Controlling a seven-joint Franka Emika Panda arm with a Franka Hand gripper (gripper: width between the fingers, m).
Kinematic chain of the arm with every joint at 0, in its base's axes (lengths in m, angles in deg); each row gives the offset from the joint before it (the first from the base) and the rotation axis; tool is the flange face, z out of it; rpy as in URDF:
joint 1: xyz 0 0 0.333 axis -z
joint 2: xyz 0 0 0 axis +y
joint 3: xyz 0 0 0.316 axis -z
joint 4: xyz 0.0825 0 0 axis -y
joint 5: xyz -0.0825 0 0.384 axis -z
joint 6: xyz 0 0 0 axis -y
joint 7: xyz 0.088 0 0 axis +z
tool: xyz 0 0 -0.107 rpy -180 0 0
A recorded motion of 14 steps. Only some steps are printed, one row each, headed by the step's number.
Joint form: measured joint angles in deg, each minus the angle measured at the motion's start. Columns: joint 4, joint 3, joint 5, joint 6, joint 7, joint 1, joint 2.
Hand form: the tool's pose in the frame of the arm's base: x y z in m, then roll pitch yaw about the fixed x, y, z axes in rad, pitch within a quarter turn. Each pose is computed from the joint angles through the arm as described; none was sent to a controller.
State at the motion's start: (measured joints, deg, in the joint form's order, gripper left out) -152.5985 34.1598 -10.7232 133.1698 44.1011 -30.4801 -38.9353
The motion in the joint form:
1: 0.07 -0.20 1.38 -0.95 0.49 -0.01 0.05
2: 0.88 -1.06 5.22 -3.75 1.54 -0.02 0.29
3: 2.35 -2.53 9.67 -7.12 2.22 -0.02 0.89
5: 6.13 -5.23 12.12 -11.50 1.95 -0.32 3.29
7: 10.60 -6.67 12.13 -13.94 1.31 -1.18 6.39
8: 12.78 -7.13 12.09 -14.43 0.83 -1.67 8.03
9: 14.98 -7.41 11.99 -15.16 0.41 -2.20 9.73
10: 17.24 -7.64 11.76 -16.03 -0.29 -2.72 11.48
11: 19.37 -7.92 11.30 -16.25 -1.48 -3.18 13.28
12: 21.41 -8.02 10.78 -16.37 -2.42 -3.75 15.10
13: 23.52 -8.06 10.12 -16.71 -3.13 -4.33 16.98
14: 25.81 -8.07 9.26 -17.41 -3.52 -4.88 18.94
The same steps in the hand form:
1: 0.3812 -0.0177 0.4398 -2.8911 -0.4773 0.6265
2: 0.3798 -0.0134 0.4415 -2.9476 -0.4276 0.7262
3: 0.3800 -0.0075 0.4465 -3.0090 -0.3577 0.8280
5: 0.3885 0.0061 0.4607 -3.0475 -0.2783 0.8991
7: 0.4039 0.0180 0.4771 -3.0634 -0.2455 0.9180
8: 0.4128 0.0236 0.4849 -3.0751 -0.2374 0.9205
9: 0.4215 0.0289 0.4915 -3.0817 -0.2271 0.9217
10: 0.4303 0.0344 0.4978 -3.0840 -0.2164 0.9161
11: 0.4397 0.0408 0.5038 -3.0879 -0.2136 0.8997
12: 0.4491 0.0473 0.5085 -3.0907 -0.2121 0.8866
13: 0.4584 0.0541 0.5126 -3.0903 -0.2096 0.8761
14: 0.4677 0.0610 0.5169 -3.0860 -0.2058 0.8694

